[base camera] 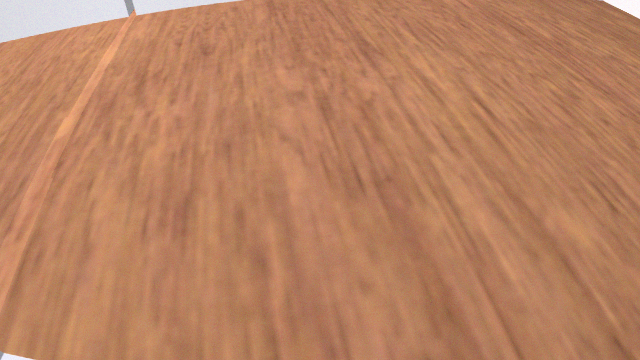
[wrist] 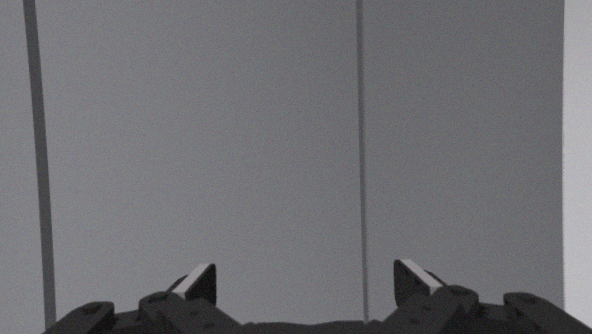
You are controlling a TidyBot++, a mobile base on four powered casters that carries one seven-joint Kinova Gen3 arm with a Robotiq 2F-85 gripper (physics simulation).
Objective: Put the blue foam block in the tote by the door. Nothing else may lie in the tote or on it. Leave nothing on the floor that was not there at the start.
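Observation:
My gripper is open at the bottom of the wrist view, its two fingers wide apart, with a grey panelled surface beyond them. No object shows between the fingers. The blue foam block and the tote do not show in the base camera view or the wrist view. The gripper does not show in the base camera view.
A wooden floor fills most of the base camera view, with a lighter strip running along its left side. A pale grey panelled surface stands at the floor's far edge. Two dark vertical seams cross it in the wrist view, and a lighter surface borders it at the right.

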